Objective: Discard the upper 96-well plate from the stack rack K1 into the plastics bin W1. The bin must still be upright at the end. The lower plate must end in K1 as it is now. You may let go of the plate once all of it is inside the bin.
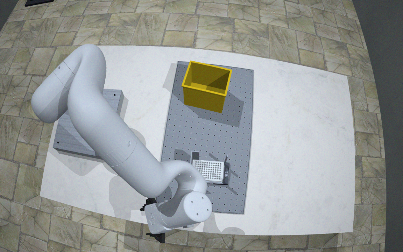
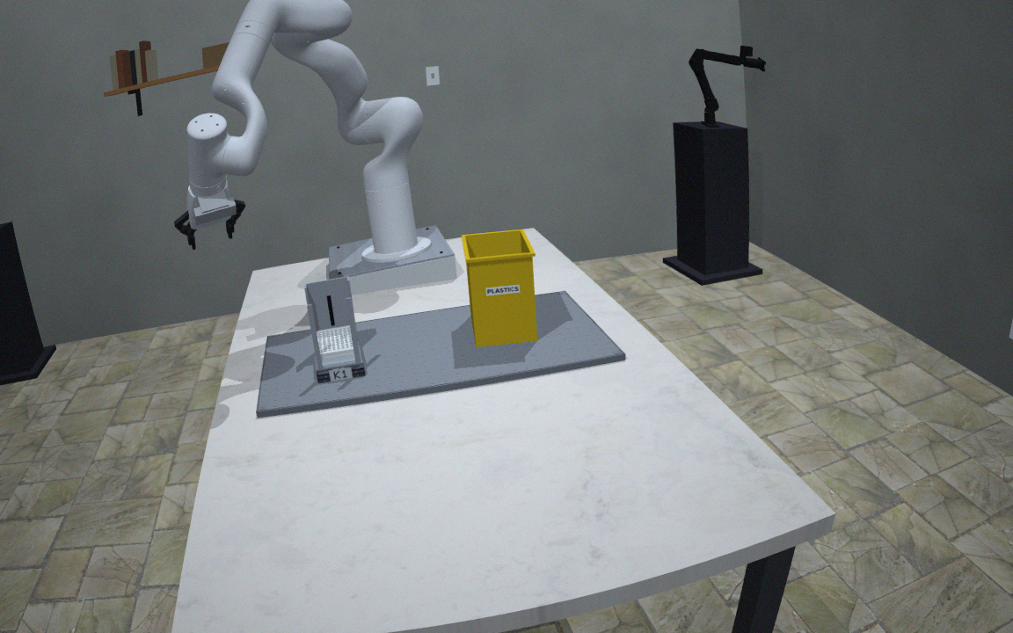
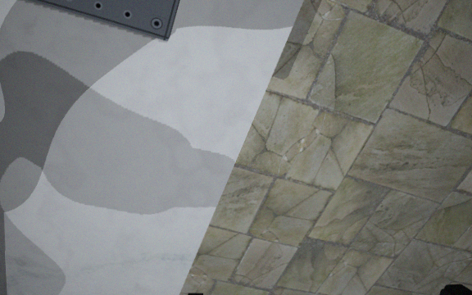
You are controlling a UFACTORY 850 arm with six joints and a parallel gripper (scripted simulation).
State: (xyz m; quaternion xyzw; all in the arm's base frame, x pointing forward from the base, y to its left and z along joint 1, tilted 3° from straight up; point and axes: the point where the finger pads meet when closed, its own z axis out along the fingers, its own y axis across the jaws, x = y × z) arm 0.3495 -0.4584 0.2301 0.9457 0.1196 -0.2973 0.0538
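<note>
Now: the 96-well plate 250 mm to the left of my hand, 220 mm below it and 200 mm ahead of it. The rest, counted from my hand: yellow plastics bin: 590 mm to the left, 180 mm ahead, 170 mm below.
</note>
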